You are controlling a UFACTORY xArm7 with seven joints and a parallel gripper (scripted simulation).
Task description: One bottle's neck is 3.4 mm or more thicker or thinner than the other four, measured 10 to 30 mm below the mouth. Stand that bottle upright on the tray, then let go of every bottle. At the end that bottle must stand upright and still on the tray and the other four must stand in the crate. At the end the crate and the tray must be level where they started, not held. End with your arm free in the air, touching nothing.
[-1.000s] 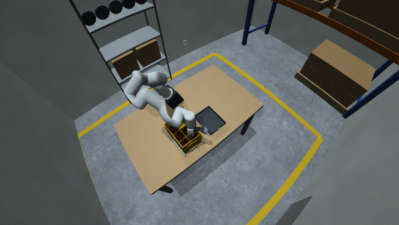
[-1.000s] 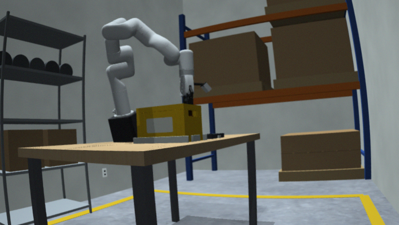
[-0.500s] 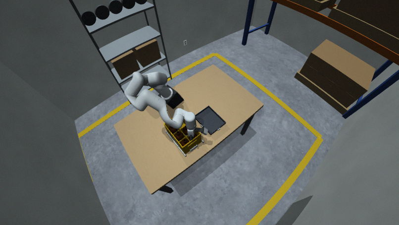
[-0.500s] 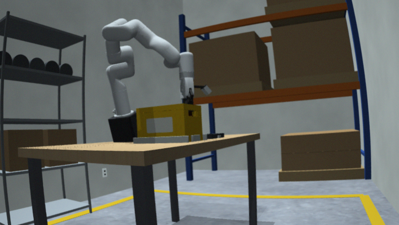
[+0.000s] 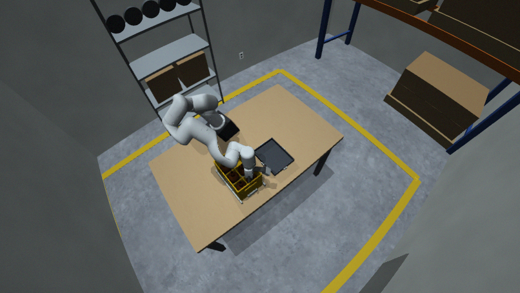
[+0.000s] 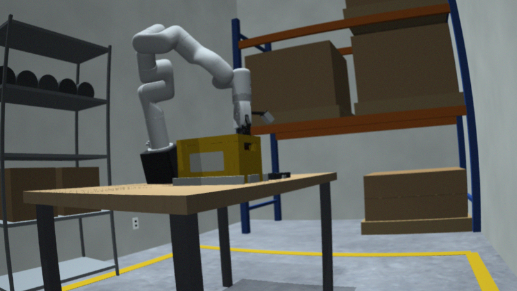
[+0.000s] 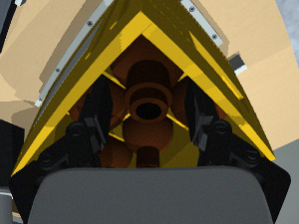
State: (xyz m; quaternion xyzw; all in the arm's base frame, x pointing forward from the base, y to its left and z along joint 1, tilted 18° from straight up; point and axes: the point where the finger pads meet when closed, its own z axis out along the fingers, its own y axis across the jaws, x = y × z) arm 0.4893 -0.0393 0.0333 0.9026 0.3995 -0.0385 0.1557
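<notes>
Now: hand 7 cm above the bottle. The rest, counted from my hand: tray (25 cm to the left, 15 cm below, 8 cm behind); then crate (9 cm behind, 7 cm below, 5 cm to the right).
</notes>
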